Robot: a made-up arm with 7 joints. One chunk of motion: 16 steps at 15 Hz.
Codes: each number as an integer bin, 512 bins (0 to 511) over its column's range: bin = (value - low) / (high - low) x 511, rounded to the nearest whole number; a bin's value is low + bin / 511 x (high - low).
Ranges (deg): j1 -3..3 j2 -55..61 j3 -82..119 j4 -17..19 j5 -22..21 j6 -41..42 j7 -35..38
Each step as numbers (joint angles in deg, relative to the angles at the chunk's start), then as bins.
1 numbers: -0.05 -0.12 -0.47 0.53 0.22 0.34 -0.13
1 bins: 251 242 207 249 264 255 244
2 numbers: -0.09 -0.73 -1.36 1.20 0.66 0.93 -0.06
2 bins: 248 239 205 258 269 258 245
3 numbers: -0.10 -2.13 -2.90 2.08 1.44 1.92 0.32
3 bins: 247 233 201 271 279 264 247
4 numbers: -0.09 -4.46 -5.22 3.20 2.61 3.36 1.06
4 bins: 248 223 195 287 292 273 252
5 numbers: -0.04 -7.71 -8.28 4.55 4.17 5.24 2.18
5 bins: 252 208 187 306 311 285 260
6 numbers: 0.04 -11.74 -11.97 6.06 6.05 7.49 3.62
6 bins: 259 191 178 327 333 299 270
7 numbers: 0.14 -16.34 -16.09 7.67 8.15 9.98 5.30
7 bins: 267 170 168 350 358 314 282
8 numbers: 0.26 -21.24 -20.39 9.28 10.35 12.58 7.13
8 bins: 278 149 157 373 384 330 295
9 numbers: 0.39 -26.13 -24.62 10.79 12.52 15.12 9.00
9 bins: 289 127 146 394 410 346 308
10 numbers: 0.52 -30.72 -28.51 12.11 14.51 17.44 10.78
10 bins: 300 107 136 413 434 360 320
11 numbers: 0.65 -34.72 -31.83 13.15 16.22 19.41 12.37
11 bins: 311 89 128 428 454 372 332
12 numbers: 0.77 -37.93 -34.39 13.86 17.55 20.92 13.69
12 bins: 321 75 121 438 470 381 341
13 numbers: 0.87 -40.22 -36.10 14.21 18.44 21.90 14.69
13 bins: 330 65 117 443 481 387 348
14 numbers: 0.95 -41.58 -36.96 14.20 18.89 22.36 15.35
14 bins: 336 59 115 443 486 390 352
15 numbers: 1.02 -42.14 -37.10 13.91 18.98 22.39 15.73
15 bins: 342 57 114 439 487 390 355
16 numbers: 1.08 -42.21 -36.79 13.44 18.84 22.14 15.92
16 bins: 347 56 115 432 485 389 356
